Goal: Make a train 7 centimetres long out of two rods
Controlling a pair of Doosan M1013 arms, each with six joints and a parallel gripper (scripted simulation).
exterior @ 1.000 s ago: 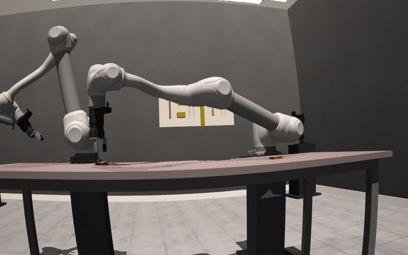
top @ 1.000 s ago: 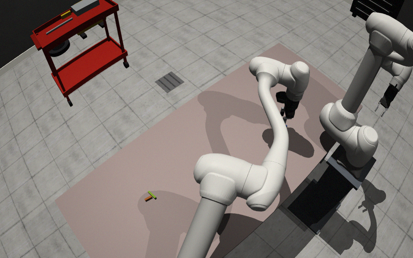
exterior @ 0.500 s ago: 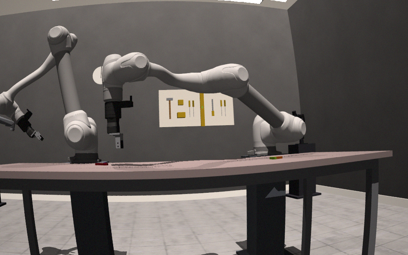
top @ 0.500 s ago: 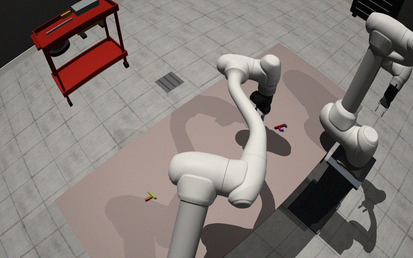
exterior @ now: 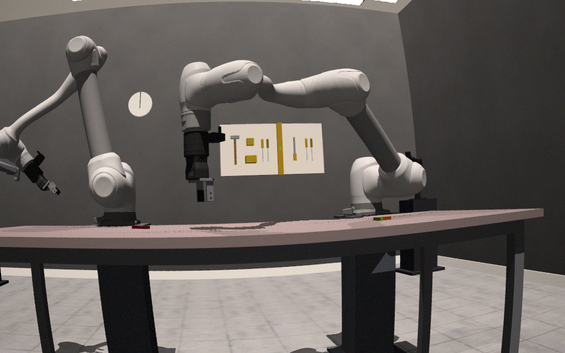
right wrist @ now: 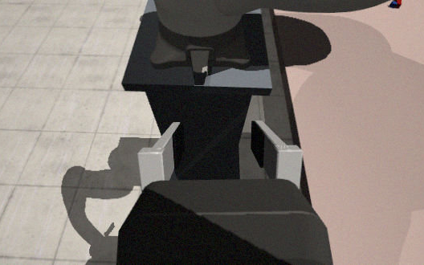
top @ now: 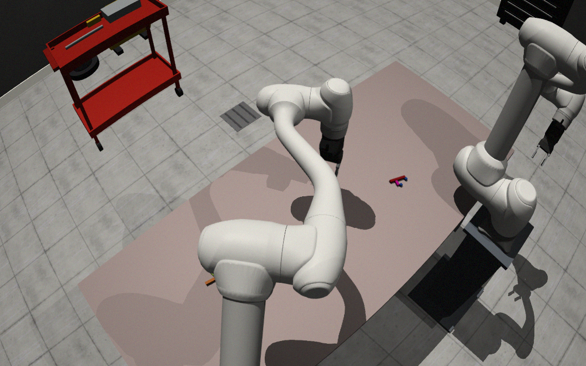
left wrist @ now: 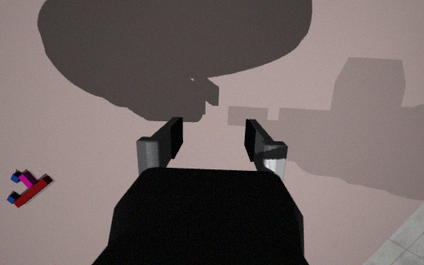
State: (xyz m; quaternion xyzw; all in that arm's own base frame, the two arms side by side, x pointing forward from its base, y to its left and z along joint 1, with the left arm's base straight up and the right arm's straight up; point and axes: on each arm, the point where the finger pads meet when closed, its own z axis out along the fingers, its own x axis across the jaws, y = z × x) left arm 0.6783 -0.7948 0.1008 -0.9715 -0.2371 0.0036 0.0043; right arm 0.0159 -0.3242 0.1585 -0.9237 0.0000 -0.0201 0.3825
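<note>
The orange rod lies 56 cm to the left of my left hand, 10 cm below it and 2 cm ahead of it. The rest, counted from my left hand: red rod: 22 cm to the right, 18 cm behind, 10 cm below; magenta rod: 20 cm to the right, 19 cm behind, 10 cm below; lime rod: 54 cm to the left, 10 cm below, 2 cm ahead.
</note>
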